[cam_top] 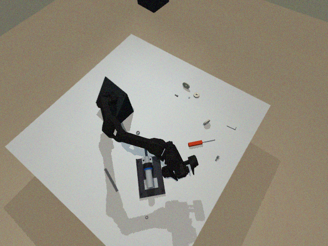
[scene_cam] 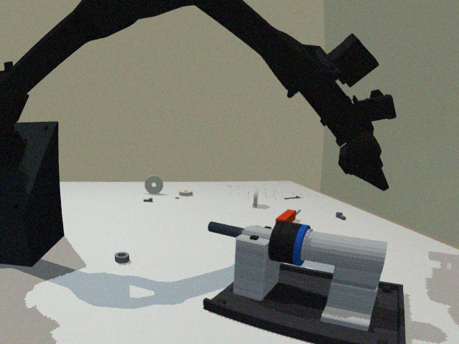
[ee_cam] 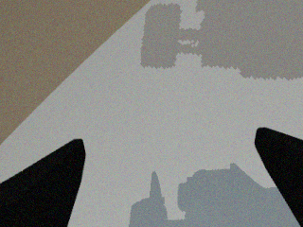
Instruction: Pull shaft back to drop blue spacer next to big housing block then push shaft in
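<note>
Right now the shaft is 230 mm behind my gripper tip, 60 mm to the right of it and 70 mm below it. Also, from my gripper tip: blue spacer (190 mm behind, 100 mm to the right, 70 mm below); then bolt (70 mm ahead, 240 mm to the left, 140 mm below); then black spacer (210 mm behind, 80 mm to the right, 70 mm below).
</note>
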